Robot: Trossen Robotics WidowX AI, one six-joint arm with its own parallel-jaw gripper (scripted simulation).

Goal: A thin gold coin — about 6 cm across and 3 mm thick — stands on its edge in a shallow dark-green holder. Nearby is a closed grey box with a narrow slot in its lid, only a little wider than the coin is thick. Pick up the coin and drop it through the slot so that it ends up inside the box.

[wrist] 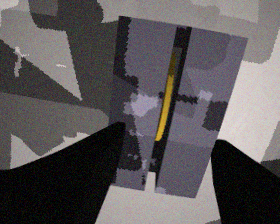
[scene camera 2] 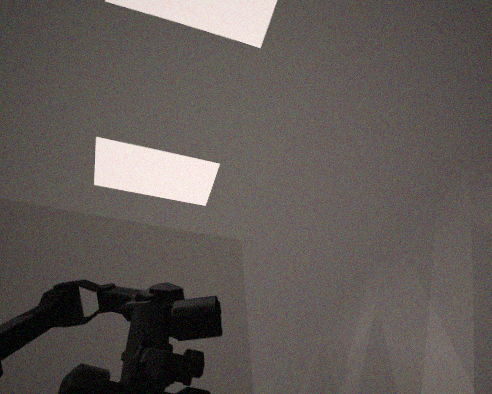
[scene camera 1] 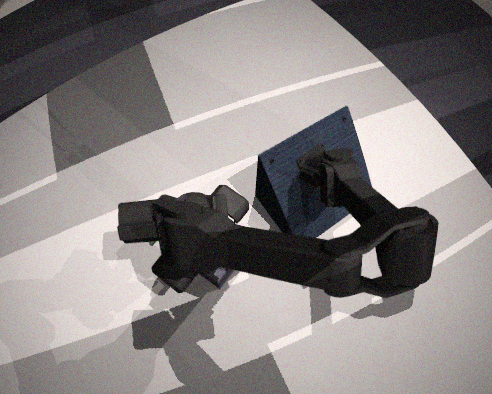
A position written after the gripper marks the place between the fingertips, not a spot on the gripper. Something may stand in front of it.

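Note:
The robot's gripper (scene camera 1: 205,251) is visible in the scene, and the wrist view shows the gripper (wrist: 169,139) too.

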